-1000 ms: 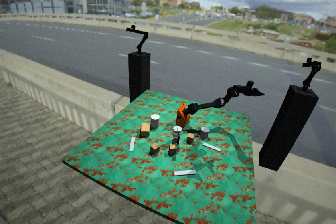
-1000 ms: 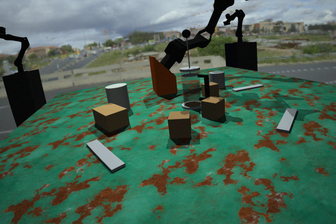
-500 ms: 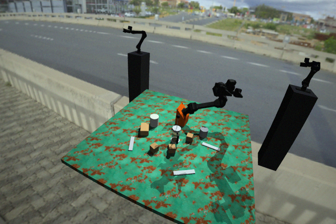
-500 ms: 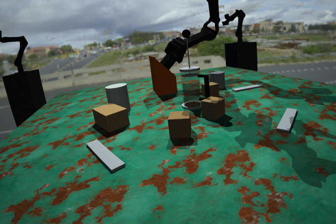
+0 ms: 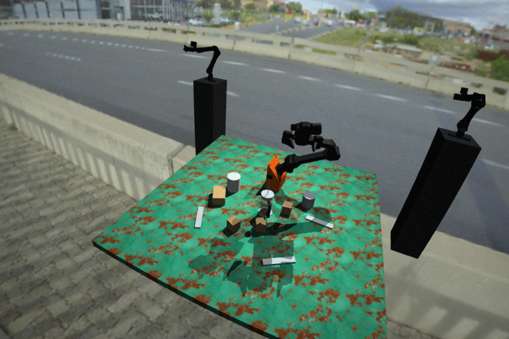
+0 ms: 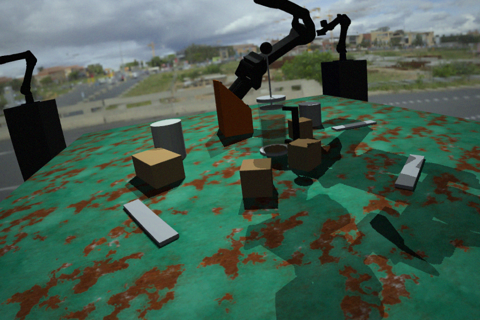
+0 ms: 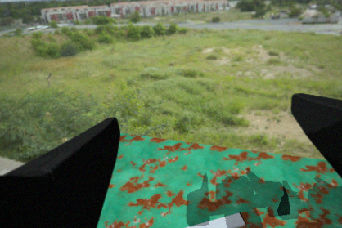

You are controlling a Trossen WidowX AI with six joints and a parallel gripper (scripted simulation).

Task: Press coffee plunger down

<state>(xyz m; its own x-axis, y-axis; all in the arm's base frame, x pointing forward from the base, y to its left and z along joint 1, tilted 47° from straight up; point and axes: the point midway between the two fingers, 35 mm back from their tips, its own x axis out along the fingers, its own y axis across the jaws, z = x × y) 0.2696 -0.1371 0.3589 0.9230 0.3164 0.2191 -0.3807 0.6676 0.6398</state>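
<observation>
The coffee press lies 34 cm below my gripper tip, 14 cm to the right of it and 1 cm behind it.
</observation>
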